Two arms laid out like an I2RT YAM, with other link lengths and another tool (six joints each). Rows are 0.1 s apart.
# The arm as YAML. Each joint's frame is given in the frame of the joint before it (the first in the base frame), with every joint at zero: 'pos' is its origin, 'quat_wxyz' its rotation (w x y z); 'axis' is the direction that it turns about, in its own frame. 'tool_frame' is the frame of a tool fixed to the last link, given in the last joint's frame.
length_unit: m
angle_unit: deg
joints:
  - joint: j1
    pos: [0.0, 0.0, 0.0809]
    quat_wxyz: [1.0, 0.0, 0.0, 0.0]
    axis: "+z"
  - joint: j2
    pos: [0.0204, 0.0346, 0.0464]
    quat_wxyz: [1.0, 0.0, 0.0, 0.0]
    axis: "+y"
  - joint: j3
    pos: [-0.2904, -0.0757, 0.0]
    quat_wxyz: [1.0, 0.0, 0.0, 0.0]
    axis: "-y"
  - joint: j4
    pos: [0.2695, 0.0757, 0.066]
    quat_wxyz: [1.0, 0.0, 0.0, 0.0]
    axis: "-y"
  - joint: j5
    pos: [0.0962, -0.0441, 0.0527]
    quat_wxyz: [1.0, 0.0, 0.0, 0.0]
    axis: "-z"
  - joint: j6
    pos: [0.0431, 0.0, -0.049]
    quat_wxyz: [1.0, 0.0, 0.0, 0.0]
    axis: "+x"
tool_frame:
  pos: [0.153, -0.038, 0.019]
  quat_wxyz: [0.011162, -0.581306, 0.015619, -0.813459]
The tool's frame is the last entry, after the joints.
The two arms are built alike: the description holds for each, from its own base.
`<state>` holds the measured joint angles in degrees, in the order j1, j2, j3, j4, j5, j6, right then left.
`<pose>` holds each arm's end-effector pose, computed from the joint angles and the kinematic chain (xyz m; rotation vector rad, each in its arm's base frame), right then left.
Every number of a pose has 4 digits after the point. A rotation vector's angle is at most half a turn.
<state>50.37 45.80 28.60 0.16 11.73 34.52 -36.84 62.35 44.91 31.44 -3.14 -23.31</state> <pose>0.3004 0.2208 0.2348 -1.8423 0.0592 -1.5817 0.3353 -0.2838 0.4728 1.2554 -0.0045 2.0207</pose>
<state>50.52 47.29 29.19 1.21 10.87 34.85 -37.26 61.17 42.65 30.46 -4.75 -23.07</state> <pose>0.3018 0.2283 0.2358 -1.8357 0.0545 -1.5638 0.3353 -0.2810 0.4548 1.3035 0.0029 2.0239</pose>
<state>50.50 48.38 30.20 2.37 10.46 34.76 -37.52 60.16 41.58 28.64 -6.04 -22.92</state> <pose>0.3048 0.2338 0.2441 -1.8137 0.0541 -1.5650 0.3356 -0.2783 0.4427 1.3472 0.0084 2.0257</pose>
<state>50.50 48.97 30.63 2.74 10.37 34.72 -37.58 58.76 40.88 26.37 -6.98 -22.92</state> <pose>0.3062 0.2360 0.2463 -1.8094 0.0534 -1.5652 0.3346 -0.2739 0.4347 1.3837 0.0144 2.0262</pose>
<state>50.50 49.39 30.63 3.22 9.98 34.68 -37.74 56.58 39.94 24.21 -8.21 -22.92</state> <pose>0.3065 0.2384 0.2458 -1.8069 0.0485 -1.5598 0.3303 -0.2668 0.4302 1.4077 0.0262 2.0332</pose>
